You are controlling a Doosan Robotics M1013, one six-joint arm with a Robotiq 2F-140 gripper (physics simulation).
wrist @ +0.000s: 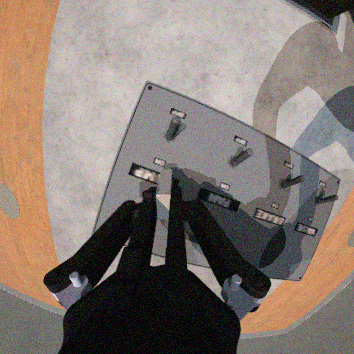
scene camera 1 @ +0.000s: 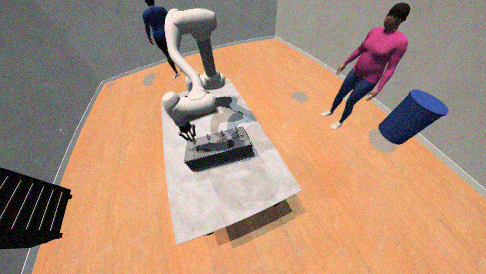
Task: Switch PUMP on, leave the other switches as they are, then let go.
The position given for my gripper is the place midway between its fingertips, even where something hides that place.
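Note:
My gripper [wrist: 166, 179] is visible; so is a grey switch panel [scene camera 1: 219, 148].

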